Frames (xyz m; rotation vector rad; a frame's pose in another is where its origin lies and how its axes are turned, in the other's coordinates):
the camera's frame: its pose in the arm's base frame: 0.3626 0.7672 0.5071 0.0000 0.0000 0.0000
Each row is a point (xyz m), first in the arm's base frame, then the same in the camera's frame.
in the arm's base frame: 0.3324 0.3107 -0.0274
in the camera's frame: -0.0302 -0.4565 -0.5345
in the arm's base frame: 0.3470 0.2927 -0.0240
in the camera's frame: -0.0156 -0.4745 -0.5311
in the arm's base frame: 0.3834 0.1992 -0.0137
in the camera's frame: 0.0208 -0.5680 -0.5208
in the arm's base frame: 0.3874 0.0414 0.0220
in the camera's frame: 0.0248 -0.7258 -0.4851
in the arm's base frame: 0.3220 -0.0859 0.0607
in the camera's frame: -0.0406 -0.8531 -0.4464
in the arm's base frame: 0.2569 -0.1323 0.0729
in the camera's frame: -0.1057 -0.8995 -0.4342
